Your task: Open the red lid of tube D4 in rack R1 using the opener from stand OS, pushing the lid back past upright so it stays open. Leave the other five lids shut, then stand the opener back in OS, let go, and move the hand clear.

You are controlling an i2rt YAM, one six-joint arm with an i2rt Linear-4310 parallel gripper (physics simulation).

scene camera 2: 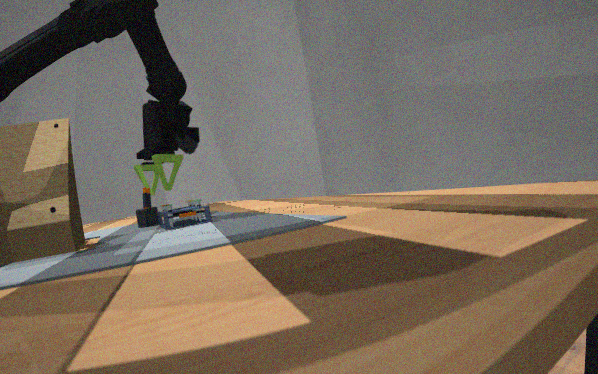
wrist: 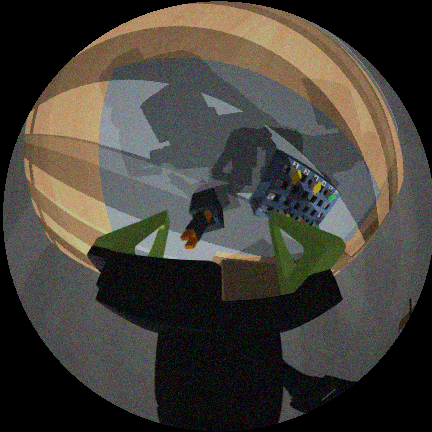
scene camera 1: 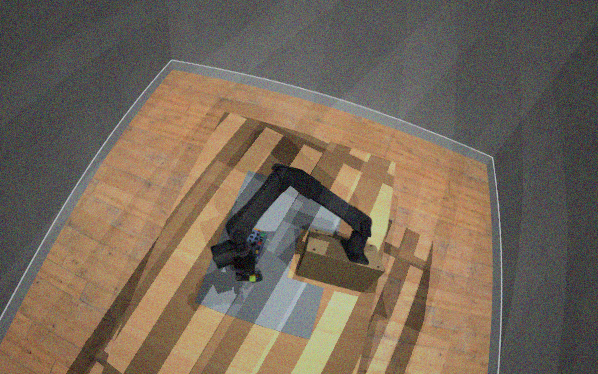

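Pixels of known places: gripper, fingertip midpoint: (scene camera 2: 159,192) (wrist: 218,215) (scene camera 1: 247,268); arm's base, link origin: (scene camera 1: 353,252).
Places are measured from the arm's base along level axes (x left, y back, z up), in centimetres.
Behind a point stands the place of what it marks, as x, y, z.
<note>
My gripper (scene camera 1: 254,278) @[10.2, -35.9, -9.7] (scene camera 2: 160,192) @[10.2, -35.9, -9.7] (wrist: 218,215) @[10.2, -35.9, -9.7] is open, its green fingers pointing down and holding nothing. The opener (scene camera 2: 146,198) @[11.5, -33.0, -10.5] (wrist: 189,238) @[12.6, -34.1, -8.3], a dark rod with an orange top, stands upright in stand OS (scene camera 2: 147,218) @[8.8, -31.9, -14.8] (wrist: 212,196) @[10.6, -34.9, -14.3], a small dark block. In the wrist view its top shows between the spread fingers, nearer the left one; in scene camera 2 a fingertip overlaps its top. Blue rack R1 (scene camera 2: 166,220) @[-7.6, -32.0, -14.9] (wrist: 265,202) @[4.2, -35.6, -13.6] sits beside the stand. Yellow lids (wrist: 296,176) @[2.5, -40.3, -12.4] (wrist: 317,187) @[-1.4, -39.9, -12.4] and a green lid (wrist: 332,198) @[-5.5, -39.2, -12.4] show on it. The right finger hides part of the rack; the red lid of D4 cannot be made out there.
A blue-grey mat (scene camera 1: 302,320) @[24.5, -12.3, -16.6] (scene camera 2: 190,245) @[-32.3, -28.1, -16.6] (wrist: 127,97) @[23.0, -46.9, -16.6] lies under the rack and stand. A wooden box (scene camera 1: 340,272) @[7.6, -3.4, -2.4] (scene camera 2: 37,195) @[-8.7, -11.0, -7.5] (wrist: 250,280) @[-0.2, -17.0, -11.9] stands to one side, and the arm's base is on it. Shadow stripes cross the wooden table (scene camera 1: 150,200).
</note>
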